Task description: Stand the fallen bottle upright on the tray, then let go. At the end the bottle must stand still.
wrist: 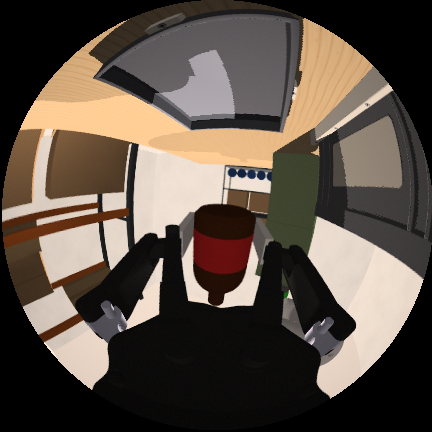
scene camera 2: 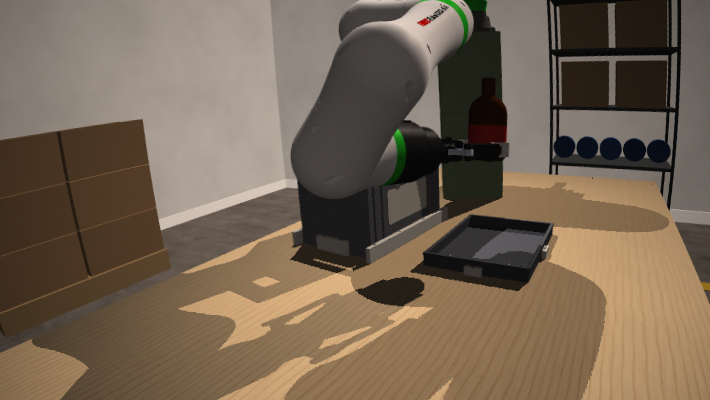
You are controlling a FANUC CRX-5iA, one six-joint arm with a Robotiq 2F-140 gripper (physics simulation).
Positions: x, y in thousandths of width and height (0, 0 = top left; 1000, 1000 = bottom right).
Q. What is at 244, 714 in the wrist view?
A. My gripper.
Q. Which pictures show the brown bottle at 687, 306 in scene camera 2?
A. The wrist view and scene camera 2: all of them.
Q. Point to a dark bin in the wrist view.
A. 848, 429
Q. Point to a brown bottle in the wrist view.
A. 515, 541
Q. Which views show the dark bin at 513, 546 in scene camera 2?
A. The wrist view and scene camera 2: all of them.
